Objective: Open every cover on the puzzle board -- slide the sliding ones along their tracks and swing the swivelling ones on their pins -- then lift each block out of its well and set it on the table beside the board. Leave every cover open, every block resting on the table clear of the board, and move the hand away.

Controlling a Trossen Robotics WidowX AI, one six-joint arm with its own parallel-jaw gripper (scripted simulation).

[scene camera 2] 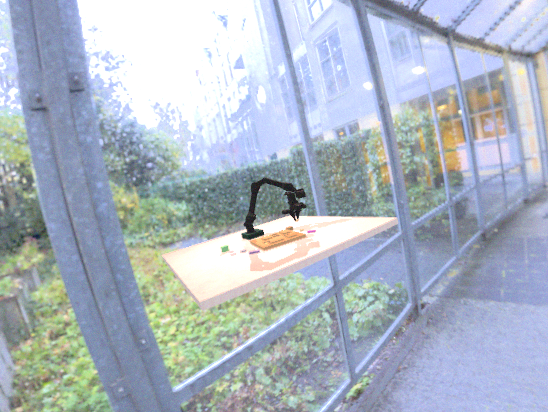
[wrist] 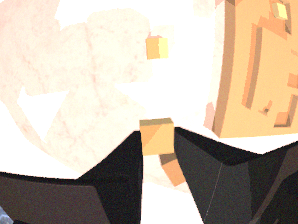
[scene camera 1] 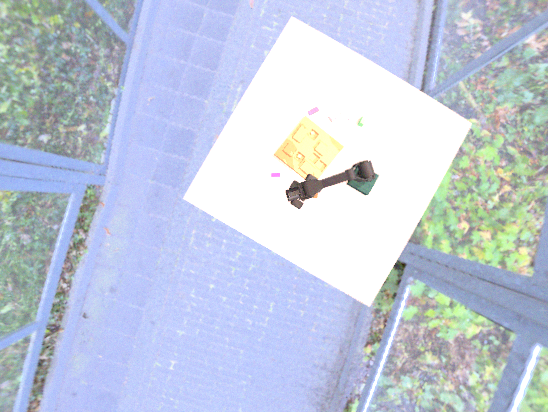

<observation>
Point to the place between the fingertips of the gripper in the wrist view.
156, 135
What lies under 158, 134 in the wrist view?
An orange block.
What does the gripper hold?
An orange block.
</observation>
